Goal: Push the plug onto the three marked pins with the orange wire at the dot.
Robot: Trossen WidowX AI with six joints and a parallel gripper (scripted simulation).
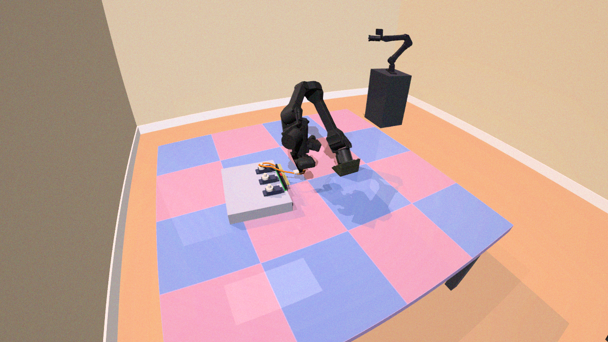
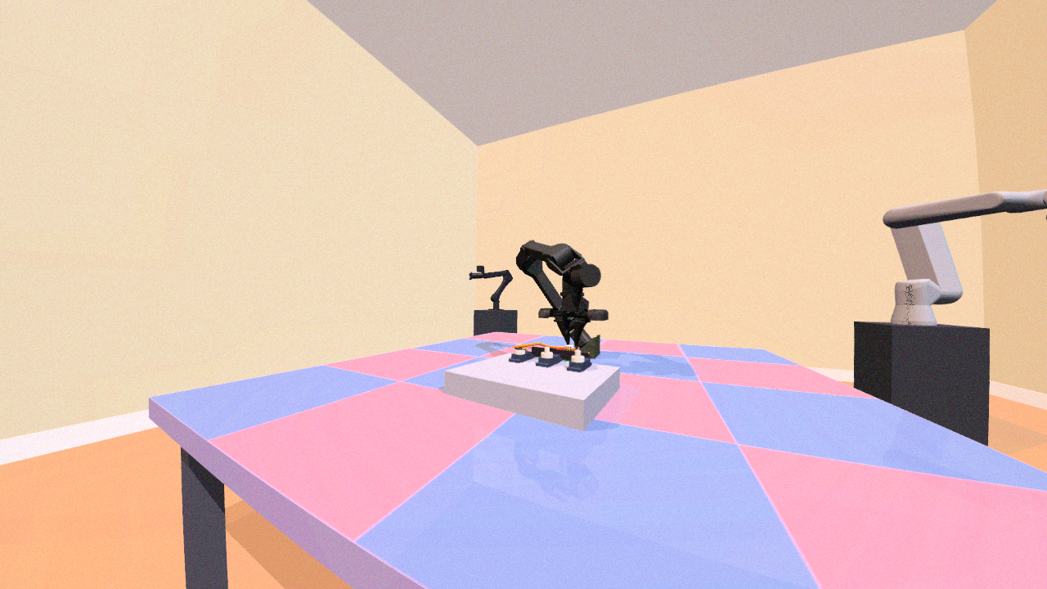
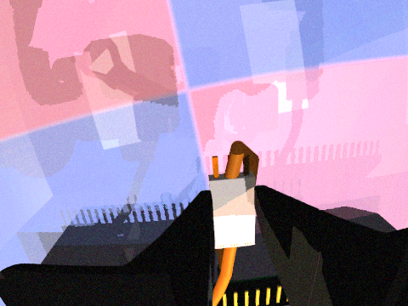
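Right now the red band is 8 cm ahead of my gripper tip. Also, from my gripper tip: pale holder block: 24 cm ahead, 5 cm below, 2 cm to the right; then green band: 8 cm ahead, 2 cm below, 1 cm to the right; then pin header: 8 cm ahead, 1 cm to the right, 1 cm below.
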